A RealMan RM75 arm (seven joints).
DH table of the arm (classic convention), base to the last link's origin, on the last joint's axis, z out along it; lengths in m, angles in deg. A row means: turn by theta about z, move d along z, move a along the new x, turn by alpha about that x. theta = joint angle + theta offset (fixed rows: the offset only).
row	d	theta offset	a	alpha
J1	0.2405	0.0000	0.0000	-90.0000
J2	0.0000	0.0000	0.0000	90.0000
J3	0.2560	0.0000	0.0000	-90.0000
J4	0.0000	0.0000	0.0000	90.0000
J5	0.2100	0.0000	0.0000	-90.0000
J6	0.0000	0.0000	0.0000	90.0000
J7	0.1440	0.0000	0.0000	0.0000
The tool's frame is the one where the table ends.
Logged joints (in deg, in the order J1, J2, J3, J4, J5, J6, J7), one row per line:
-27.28, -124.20, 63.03, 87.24, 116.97, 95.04, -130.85
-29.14, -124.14, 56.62, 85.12, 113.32, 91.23, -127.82
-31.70, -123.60, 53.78, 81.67, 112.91, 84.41, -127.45
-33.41, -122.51, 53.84, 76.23, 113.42, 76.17, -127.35
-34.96, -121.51, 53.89, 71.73, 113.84, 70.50, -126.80
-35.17, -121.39, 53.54, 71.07, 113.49, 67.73, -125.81
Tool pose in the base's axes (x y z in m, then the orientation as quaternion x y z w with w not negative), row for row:
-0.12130, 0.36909, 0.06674, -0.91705, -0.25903, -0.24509, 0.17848
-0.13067, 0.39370, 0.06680, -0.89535, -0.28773, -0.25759, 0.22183
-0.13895, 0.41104, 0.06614, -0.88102, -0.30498, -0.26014, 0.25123
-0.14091, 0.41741, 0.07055, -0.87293, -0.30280, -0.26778, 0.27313
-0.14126, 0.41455, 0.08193, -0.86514, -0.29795, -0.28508, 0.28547
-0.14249, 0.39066, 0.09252, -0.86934, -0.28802, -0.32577, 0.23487
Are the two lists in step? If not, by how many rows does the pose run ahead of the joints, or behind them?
The pose runs 2 rows ahead of the joints: the pose in row i belongs to the joints in row i + 2.
